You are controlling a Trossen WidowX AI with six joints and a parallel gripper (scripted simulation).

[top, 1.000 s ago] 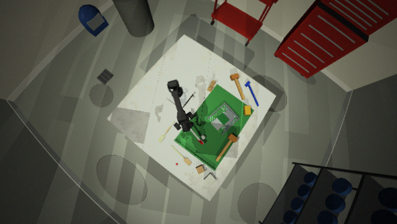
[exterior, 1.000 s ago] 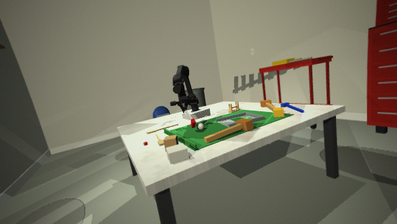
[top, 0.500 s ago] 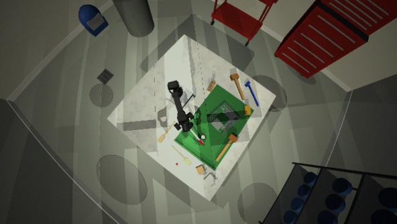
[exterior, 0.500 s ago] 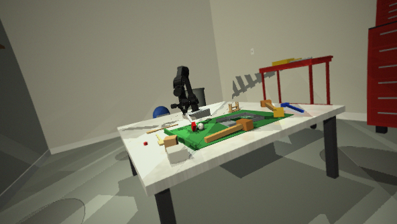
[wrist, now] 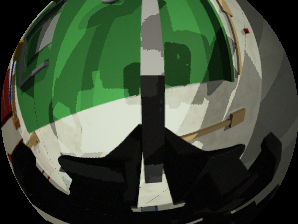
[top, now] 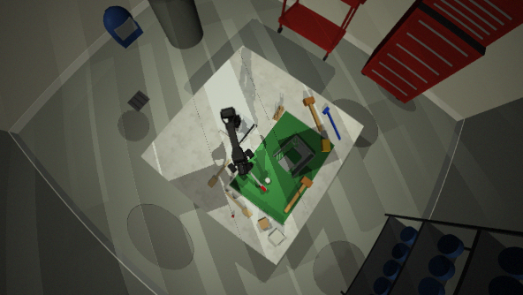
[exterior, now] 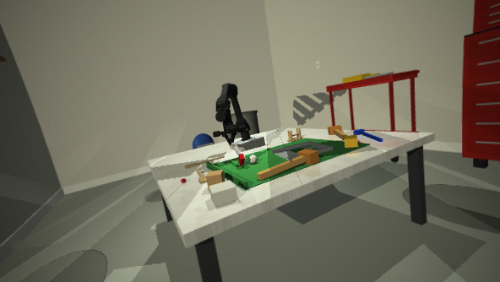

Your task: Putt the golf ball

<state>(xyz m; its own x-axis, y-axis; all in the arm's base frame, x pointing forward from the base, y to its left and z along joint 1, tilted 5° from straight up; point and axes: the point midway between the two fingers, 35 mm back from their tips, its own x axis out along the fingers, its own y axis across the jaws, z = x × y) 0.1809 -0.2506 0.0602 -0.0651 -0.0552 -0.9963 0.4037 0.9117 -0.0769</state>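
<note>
My gripper tip is 110 mm short of the red putter and 40 mm to the left of it. From my gripper tip the other things lie so: green mat (290 mm ahead, 130 mm to the left, 80 mm below); then small red cube (110 mm ahead, 360 mm to the right, 70 mm below); then white golf ball (220 mm ahead, 30 mm to the right, 50 mm below).
</note>
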